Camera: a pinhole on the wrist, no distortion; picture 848 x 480 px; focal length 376.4 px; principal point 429.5 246.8 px. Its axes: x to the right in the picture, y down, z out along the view. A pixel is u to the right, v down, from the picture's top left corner.
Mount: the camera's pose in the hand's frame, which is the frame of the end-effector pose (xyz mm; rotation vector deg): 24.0 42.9 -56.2 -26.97 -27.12 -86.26
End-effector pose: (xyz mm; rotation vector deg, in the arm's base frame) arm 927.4 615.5 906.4 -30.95 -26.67 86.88
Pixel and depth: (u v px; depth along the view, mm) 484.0 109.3 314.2
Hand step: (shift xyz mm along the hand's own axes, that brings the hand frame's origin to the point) -91.9 182.3 228.5
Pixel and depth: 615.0 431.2 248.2
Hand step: 145.7 84.7 217.3
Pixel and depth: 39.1 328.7 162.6
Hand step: 56.5 274.5 -18.2
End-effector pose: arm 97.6 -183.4 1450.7 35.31 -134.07 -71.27
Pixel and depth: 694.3 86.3 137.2
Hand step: -34.1 40.6 111.7
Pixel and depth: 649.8 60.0 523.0
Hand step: -234.7 84.5 548.7
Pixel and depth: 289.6 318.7 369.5
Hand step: 90.9 366.6 169.8
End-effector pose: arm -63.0 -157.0 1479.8 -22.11 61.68 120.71
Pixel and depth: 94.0 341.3 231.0
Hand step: 78.3 344.3 16.9
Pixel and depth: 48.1 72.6 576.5
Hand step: -252.9 847.6 87.3
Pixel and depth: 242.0 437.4 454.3
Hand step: 248.9 490.1 188.8
